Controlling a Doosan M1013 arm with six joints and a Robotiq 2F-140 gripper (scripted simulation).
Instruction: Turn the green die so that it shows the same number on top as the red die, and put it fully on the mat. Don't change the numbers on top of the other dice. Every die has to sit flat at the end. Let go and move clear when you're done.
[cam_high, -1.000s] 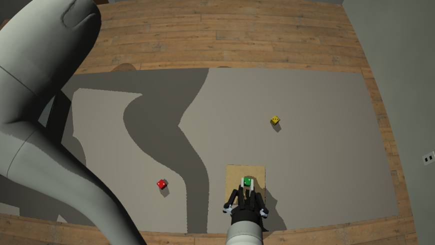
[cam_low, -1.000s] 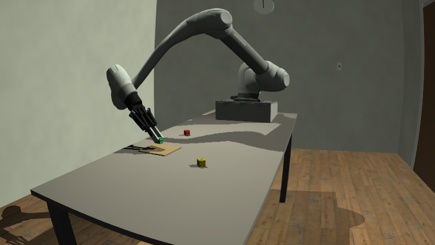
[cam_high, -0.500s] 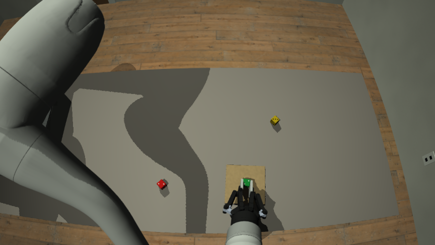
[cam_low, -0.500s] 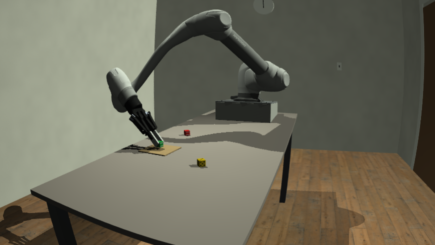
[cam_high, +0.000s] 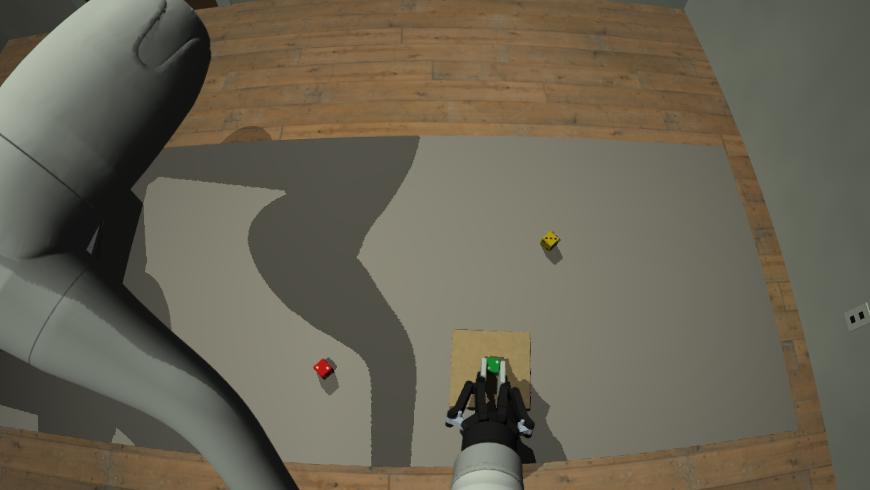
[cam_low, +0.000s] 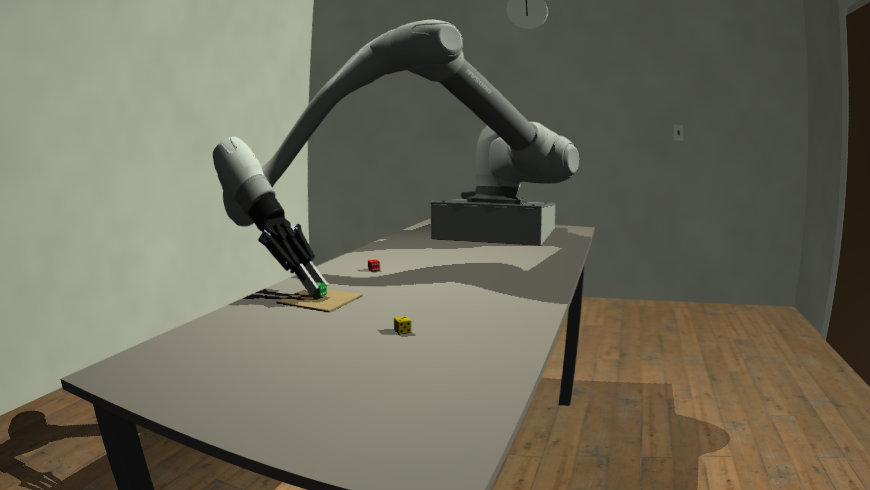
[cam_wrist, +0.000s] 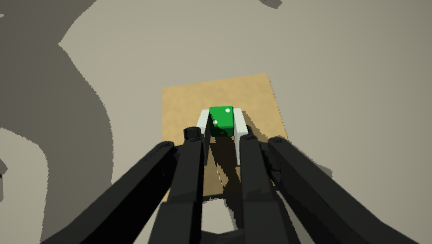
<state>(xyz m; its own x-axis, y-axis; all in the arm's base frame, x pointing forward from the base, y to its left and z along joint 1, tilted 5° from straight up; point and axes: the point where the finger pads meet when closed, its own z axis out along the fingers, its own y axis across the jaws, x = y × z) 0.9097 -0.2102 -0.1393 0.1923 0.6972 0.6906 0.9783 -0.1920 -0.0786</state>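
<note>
Right now the green die is 20 mm to the left of my hand and 20 mm below it. The rest, counted from my hand: tan mat (40 mm below, 20 mm to the left); then red die (290 mm behind, 30 mm below, 20 mm to the left); then yellow die (260 mm to the left, 130 mm ahead, 30 mm below).
</note>
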